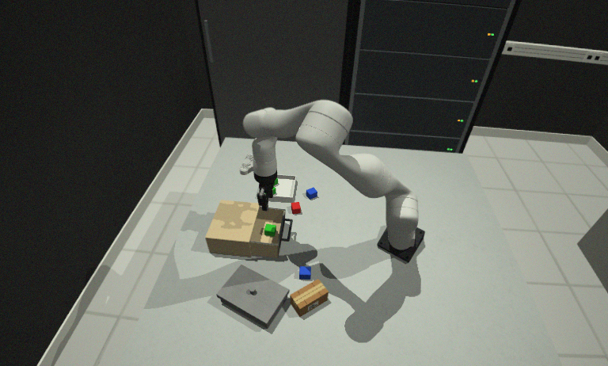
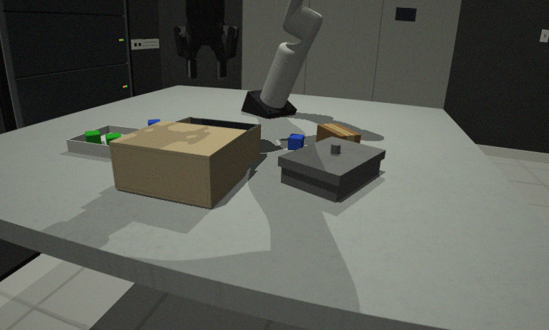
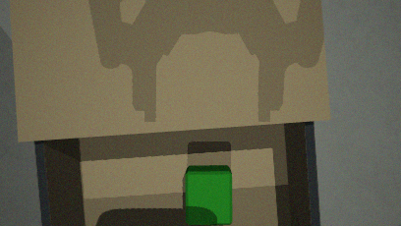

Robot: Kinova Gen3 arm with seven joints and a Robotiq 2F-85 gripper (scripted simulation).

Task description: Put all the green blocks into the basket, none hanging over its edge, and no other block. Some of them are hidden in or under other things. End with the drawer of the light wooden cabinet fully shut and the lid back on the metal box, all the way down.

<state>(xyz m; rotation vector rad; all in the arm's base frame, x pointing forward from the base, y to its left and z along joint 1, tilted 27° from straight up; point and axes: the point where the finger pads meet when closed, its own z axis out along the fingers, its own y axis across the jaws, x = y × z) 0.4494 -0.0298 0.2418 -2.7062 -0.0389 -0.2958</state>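
Now: hand 10 mm short of the cabinet drawer, 20 mm to the right of it and 150 mm above it. The rest, counted from my hand: light wooden cabinet 70 mm ahead, 30 mm to the left, 150 mm below; then red block 60 mm behind, 150 mm to the right, 170 mm below; then lid 30 mm behind, 270 mm to the left, 140 mm below.
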